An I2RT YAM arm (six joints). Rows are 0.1 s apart.
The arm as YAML. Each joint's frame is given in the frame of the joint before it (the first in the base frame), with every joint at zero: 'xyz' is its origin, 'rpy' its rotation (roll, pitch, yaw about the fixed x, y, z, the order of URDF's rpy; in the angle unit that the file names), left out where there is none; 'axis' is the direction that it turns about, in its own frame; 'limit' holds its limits. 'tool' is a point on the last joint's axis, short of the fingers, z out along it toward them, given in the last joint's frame.
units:
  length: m
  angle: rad
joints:
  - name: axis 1
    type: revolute
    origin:
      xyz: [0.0, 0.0, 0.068]
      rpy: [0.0, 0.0, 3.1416]
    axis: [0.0, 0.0, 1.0]
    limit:
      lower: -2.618
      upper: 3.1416
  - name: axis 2
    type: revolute
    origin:
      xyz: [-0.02, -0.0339, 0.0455]
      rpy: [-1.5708, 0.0, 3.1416]
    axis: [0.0, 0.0, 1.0]
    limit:
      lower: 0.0
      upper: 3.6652
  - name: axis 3
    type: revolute
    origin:
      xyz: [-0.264, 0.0, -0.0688]
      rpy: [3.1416, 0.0, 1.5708]
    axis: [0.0, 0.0, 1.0]
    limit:
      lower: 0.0
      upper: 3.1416
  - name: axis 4
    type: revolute
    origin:
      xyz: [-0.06, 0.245, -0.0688]
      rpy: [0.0, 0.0, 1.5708]
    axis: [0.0, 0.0, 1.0]
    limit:
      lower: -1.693
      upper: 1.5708
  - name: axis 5
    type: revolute
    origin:
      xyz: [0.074, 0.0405, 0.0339]
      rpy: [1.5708, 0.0, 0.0]
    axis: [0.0, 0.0, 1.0]
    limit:
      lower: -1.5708
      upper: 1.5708
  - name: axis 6
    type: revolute
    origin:
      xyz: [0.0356, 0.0, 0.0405]
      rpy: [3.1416, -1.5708, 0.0]
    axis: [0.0, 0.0, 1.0]
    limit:
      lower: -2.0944
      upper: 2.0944
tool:
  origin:
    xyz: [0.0, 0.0, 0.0]
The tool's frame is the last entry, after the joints.
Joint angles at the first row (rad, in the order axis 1, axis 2, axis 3, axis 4, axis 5, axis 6):
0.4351 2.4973 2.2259 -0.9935 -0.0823 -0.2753
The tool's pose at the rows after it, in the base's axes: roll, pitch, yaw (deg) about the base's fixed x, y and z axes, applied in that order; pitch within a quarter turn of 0, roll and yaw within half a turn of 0; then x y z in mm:
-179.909 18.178 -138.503 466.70 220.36 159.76
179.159 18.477 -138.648 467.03 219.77 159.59
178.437 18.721 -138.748 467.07 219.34 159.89
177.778 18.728 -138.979 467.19 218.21 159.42
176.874 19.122 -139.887 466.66 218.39 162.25
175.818 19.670 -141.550 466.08 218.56 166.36
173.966 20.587 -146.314 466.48 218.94 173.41
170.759 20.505 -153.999 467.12 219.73 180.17
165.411 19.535 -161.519 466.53 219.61 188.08
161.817 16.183 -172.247 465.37 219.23 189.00
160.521 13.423 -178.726 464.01 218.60 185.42
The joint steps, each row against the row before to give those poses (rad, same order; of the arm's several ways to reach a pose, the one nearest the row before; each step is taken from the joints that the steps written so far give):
0.0000 0.0000 -0.0001 -0.0004 -0.0053 -0.0001
-0.0025 0.0000 -0.0009 0.0015 -0.0170 0.0001
-0.0017 -0.0013 -0.0015 0.0009 -0.0133 0.0000
-0.0028 -0.0002 -0.0022 -0.0010 -0.0107 0.0008
-0.0001 -0.0057 0.0000 -0.0012 -0.0123 0.0151
0.0000 -0.0088 -0.0011 0.0013 -0.0113 0.0280
-0.0002 -0.0110 0.0047 0.0064 -0.0080 0.0796
0.0002 -0.0033 0.0184 -0.0071 -0.0101 0.1273
-0.0031 -0.0084 0.0133 -0.0114 -0.0490 0.1234
-0.0001 -0.0042 -0.0035 -0.0055 -0.0061 0.1862
0.0001 -0.0023 -0.0166 0.0022 0.0025 0.1165

